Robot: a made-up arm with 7 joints. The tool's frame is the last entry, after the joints.
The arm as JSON. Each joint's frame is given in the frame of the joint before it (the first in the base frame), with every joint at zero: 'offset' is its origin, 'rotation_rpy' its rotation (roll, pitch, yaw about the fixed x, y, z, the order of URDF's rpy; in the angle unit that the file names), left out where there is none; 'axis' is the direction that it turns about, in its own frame. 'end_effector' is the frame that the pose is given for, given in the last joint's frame.
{
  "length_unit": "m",
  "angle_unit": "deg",
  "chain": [
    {
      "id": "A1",
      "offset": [
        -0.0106,
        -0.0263,
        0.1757
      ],
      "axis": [
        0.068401,
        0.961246,
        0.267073
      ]
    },
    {
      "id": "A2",
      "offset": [
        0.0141,
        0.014,
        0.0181
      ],
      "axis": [
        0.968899,
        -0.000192,
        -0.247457
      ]
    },
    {
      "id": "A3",
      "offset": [
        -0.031,
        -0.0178,
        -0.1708
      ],
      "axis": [
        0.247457,
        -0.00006,
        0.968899
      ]
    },
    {
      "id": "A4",
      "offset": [
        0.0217,
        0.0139,
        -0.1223
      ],
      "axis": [
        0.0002,
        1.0,
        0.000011
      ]
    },
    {
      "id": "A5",
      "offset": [
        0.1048,
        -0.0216,
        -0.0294
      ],
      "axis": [
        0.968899,
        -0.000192,
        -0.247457
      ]
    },
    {
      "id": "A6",
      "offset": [
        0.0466,
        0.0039,
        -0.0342
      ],
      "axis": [
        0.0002,
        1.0,
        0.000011
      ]
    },
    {
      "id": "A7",
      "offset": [
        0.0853,
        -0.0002,
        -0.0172
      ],
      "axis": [
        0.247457,
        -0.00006,
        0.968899
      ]
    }
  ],
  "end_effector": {
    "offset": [
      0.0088,
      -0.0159,
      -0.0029
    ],
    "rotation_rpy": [
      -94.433,
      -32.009,
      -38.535
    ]
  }
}
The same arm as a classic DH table. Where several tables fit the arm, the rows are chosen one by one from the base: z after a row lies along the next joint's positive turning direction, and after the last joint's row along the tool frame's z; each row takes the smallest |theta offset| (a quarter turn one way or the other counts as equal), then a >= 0, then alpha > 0; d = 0 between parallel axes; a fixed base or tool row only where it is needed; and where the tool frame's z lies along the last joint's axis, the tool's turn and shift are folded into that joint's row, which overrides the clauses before.
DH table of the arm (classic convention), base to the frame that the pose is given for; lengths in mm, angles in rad. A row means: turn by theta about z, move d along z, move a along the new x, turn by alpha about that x. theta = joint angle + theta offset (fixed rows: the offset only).
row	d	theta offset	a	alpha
base (fixed)	183.2	-0.071	-8.7	-1.3004
A1	-8.7	-1.3111	16.4	-1.5708
A2	21.4	1.2915	17.8	1.5708
A3	-286.3	1.5708	51.3	-1.5708
A4	-7.7	1.5708	2.5	1.5708
A5	162.4	0	21.6	-1.5708
A6	3.7	-1.5708	86.9	1.5708
A7	4.4	-0.7103	17.4	-1.4726
tool (fixed)	-6.1	-0.7492	0	0

